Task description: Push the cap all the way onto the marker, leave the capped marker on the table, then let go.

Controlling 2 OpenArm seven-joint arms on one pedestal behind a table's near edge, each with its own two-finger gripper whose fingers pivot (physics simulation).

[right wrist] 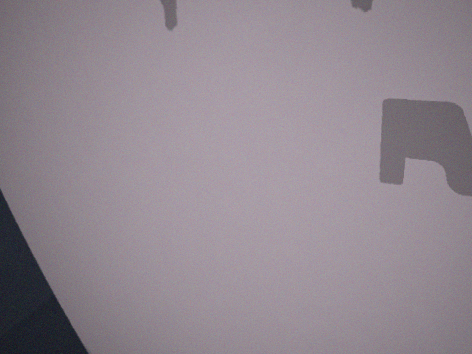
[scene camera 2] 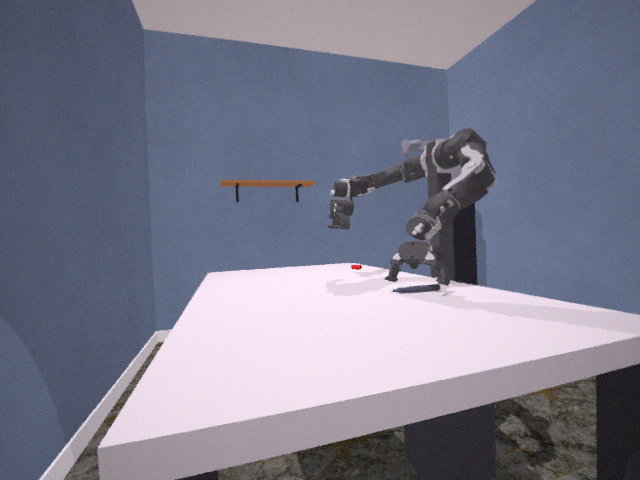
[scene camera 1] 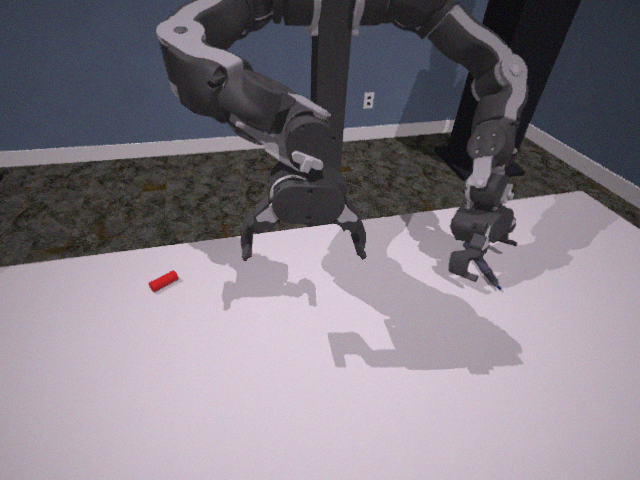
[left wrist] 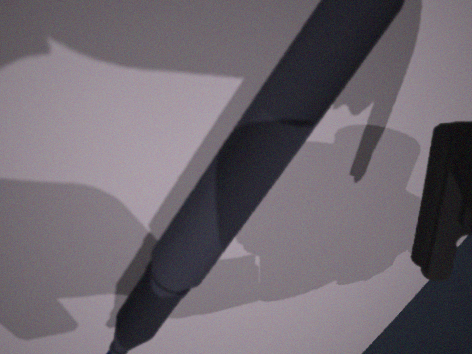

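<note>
The red cap (scene camera 1: 163, 281) (scene camera 2: 356, 267) lies on its side on the white table (scene camera 1: 206, 403) (scene camera 2: 289, 351), apart from the marker. The dark marker (scene camera 1: 485, 271) (scene camera 2: 417, 288) (left wrist: 250, 165) lies uncapped on the table, its blue tip pointing away from the robot. My left gripper (scene camera 1: 492, 260) (scene camera 2: 417, 281) is open, low over the marker, its fingers apart. One of its fingers shows at the right of the left wrist view. My right gripper (scene camera 1: 305, 256) (scene camera 2: 339, 227) is open and empty, high above the table, to the right of the cap in scene camera 1.
The table's robot-side edge runs behind both grippers in scene camera 1. The pedestal (scene camera 1: 331, 87) stands beyond that edge. Arm shadows fall across the table around the marker. An orange wall shelf (scene camera 2: 267, 183) hangs on the far wall in scene camera 2.
</note>
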